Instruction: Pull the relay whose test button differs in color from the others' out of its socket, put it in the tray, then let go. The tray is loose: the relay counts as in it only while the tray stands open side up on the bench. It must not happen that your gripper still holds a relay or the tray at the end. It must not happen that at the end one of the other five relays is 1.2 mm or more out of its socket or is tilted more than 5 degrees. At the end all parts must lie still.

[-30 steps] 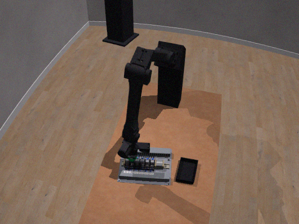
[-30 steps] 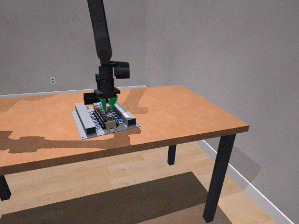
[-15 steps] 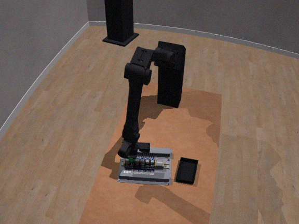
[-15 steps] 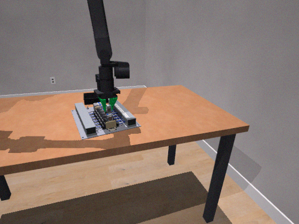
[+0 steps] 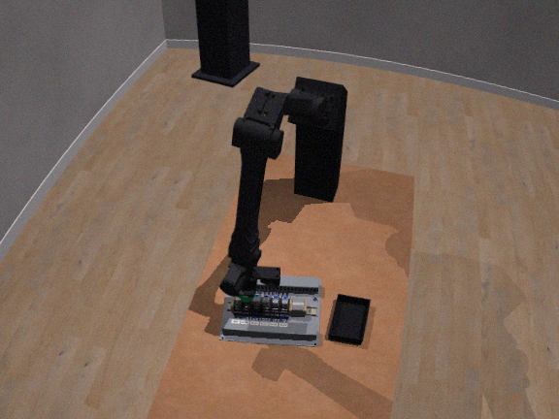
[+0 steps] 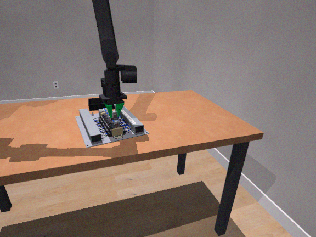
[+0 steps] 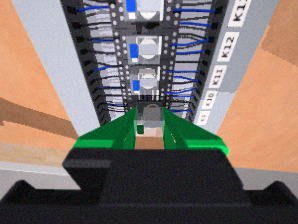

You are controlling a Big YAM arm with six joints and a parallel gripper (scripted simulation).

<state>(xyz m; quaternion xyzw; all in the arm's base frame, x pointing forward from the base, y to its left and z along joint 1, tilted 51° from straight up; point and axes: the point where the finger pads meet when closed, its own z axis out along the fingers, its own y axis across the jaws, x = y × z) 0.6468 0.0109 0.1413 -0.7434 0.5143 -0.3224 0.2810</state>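
Right now the black tray is 320 mm to the left of my hand, 110 mm behind it and 60 mm below it. Also, from my hand: grey relay: right at my hand.
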